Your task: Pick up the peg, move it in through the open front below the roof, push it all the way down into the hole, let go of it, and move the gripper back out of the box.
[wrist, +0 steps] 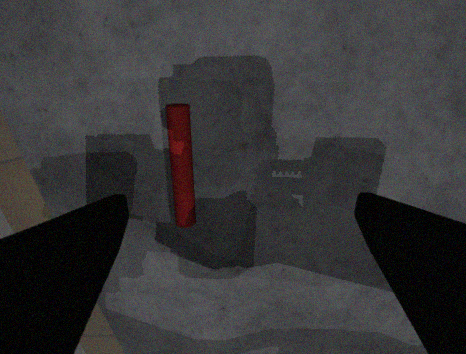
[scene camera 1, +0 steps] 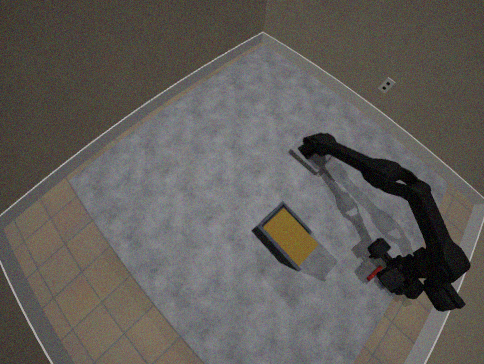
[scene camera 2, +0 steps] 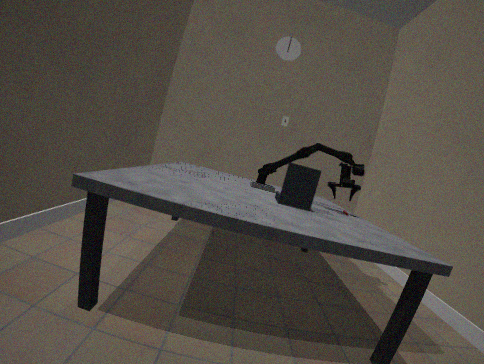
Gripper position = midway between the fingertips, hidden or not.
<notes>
My gripper (scene camera 1: pixel 378 267) is open, with nothing in its grasp. Also in view: a red peg (wrist: pixel 178 115).
My gripper also shows in the wrist view (wrist: pixel 243 204).
</notes>
